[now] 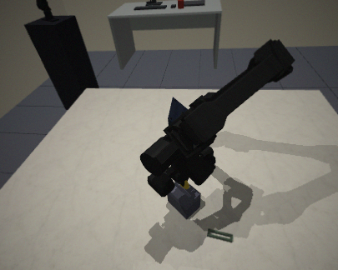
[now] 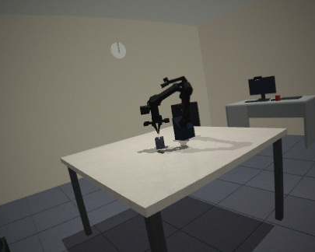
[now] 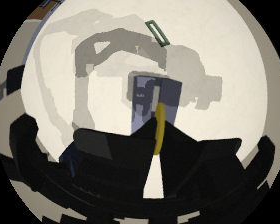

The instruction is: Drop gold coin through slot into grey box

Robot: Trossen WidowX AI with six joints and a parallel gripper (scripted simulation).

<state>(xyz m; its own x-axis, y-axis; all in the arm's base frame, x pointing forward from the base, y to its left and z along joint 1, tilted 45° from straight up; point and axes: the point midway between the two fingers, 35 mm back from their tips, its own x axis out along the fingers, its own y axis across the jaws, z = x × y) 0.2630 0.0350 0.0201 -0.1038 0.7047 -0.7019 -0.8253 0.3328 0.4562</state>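
Now: gripper tip 1 cm below the gold coin.
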